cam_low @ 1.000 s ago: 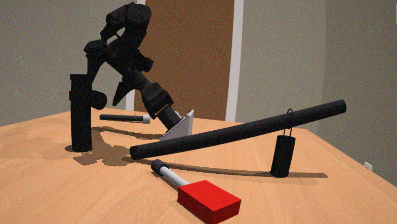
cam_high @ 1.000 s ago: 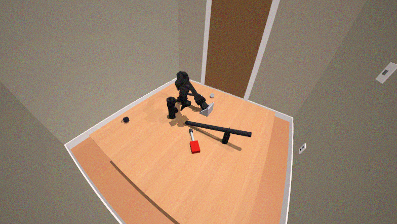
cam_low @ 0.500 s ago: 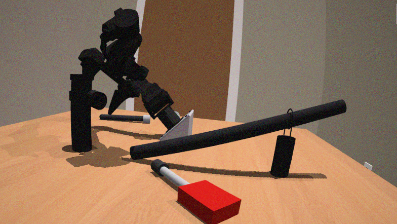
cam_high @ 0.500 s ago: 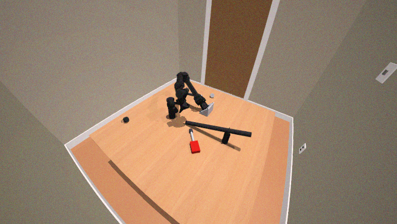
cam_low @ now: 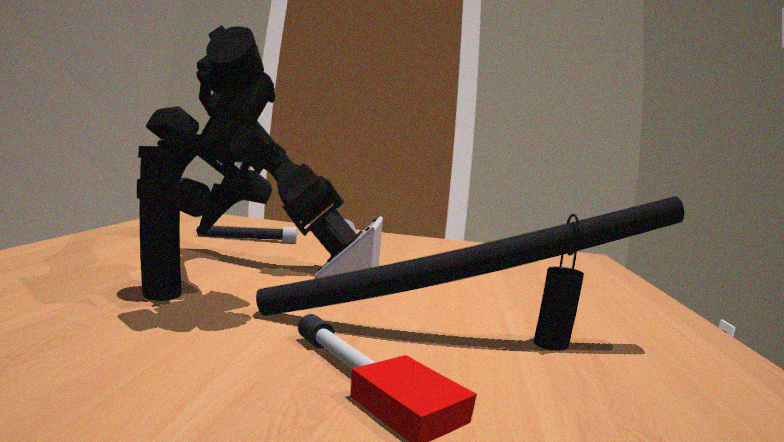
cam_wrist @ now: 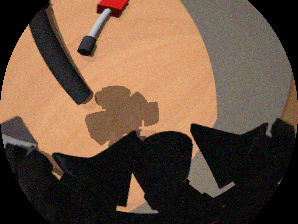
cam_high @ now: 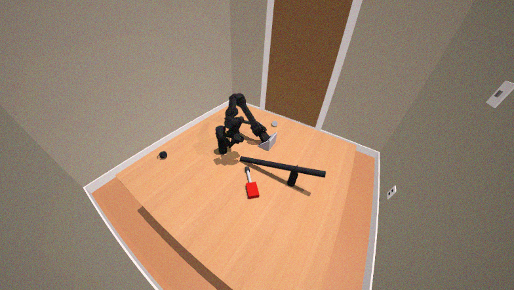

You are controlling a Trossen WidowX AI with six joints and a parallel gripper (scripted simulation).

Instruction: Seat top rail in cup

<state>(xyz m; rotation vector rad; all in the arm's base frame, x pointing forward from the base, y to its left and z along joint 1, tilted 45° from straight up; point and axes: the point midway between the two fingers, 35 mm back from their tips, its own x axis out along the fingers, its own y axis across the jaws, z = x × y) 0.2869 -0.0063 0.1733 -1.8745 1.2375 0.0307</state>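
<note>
Right now my gripper tip is 230 mm to the right of the red-headed mallet, 100 mm above it and 50 mm short of it. Also, from my gripper tip: short black line post: 450 mm to the left, 80 mm behind, 10 mm below.
</note>
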